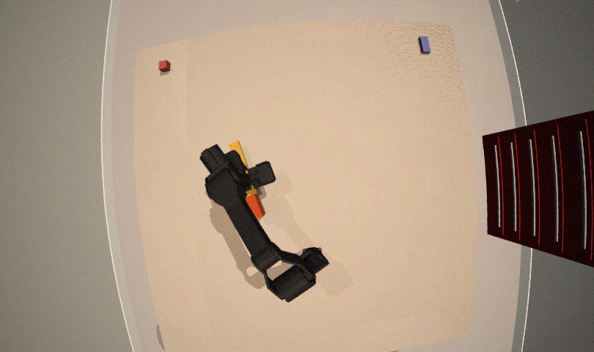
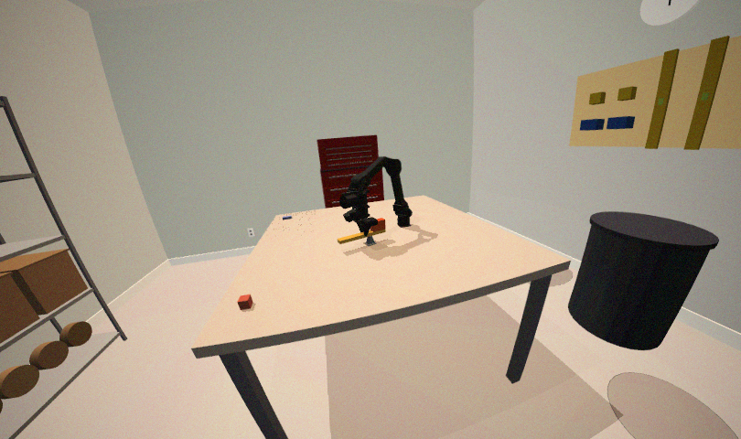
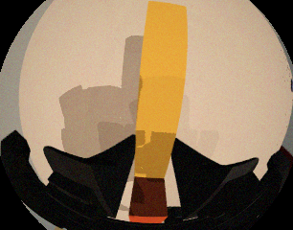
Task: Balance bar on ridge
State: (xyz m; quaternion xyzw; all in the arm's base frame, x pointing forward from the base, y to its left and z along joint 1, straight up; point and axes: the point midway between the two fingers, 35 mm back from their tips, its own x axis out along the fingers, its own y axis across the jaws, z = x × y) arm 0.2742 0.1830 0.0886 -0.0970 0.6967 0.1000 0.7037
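Right now the ridge is 3 cm behind my gripper tip, 1 cm to the right of it and 1 cm below it. The rest, counted from my gripper tip: small red cube: 47 cm ahead, 32 cm to the left, 4 cm below; then blue block: 68 cm to the right, 47 cm ahead, 5 cm below.
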